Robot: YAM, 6 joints.
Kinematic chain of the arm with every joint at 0, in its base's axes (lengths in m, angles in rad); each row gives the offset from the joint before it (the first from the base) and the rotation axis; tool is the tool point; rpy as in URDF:
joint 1: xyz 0 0 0.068 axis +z
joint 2: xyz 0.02 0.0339 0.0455 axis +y
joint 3: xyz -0.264 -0.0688 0 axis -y
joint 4: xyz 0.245 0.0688 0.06 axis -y
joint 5: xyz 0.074 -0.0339 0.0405 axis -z
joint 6: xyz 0.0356 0 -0.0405 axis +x
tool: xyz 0 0 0 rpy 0 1.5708 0
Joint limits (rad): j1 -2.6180..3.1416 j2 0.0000..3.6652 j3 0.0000..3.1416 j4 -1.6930..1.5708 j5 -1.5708..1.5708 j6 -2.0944..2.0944
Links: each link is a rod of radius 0.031 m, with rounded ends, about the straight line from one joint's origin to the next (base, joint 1, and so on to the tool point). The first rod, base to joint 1, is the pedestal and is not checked.
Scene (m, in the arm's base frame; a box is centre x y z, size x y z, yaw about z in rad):
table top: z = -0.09
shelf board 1: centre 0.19 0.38 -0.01 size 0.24 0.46 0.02 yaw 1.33
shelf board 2: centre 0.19 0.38 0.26 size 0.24 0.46 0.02 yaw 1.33
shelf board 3: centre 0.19 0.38 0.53 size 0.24 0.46 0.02 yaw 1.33
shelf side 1: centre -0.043 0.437 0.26 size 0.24 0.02 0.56 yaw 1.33
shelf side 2: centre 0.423 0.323 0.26 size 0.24 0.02 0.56 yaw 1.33
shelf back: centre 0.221 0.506 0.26 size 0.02 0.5 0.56 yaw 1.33
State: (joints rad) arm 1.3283 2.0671 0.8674 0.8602 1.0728 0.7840
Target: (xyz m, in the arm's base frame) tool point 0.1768 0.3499 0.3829
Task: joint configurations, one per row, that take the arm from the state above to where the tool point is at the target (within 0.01 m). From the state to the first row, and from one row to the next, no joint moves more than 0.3 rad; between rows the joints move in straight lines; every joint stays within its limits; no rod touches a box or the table.
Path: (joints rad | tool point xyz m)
1: 1.3327 1.8839 0.6190 0.8848 1.1387 0.7840 | 0.1057 0.2984 0.1161
2: 1.3370 1.7006 0.3706 0.9095 1.2046 0.7840 | 0.0903 0.2356 0.1162
3: 1.3414 1.5174 0.1223 0.9341 1.2705 0.7840 | 0.0748 0.1710 0.1088
4: 1.1871 1.2580 0.4179 0.9820 1.2379 0.7840 | 0.1179 0.2023 0.2344
5: 1.0328 0.9987 0.7136 1.0298 1.2053 0.7840 | 0.1274 0.1485 0.3829
6: 1.0823 1.2437 0.9221 0.9994 1.1493 0.7840 | 0.1486 0.2104 0.3985
7: 1.1317 1.4886 1.1306 0.9689 1.0933 0.7840 | 0.1659 0.2788 0.3988
8: 1.1812 1.7336 1.3391 0.9385 1.0374 0.7840 | 0.1768 0.3499 0.3829

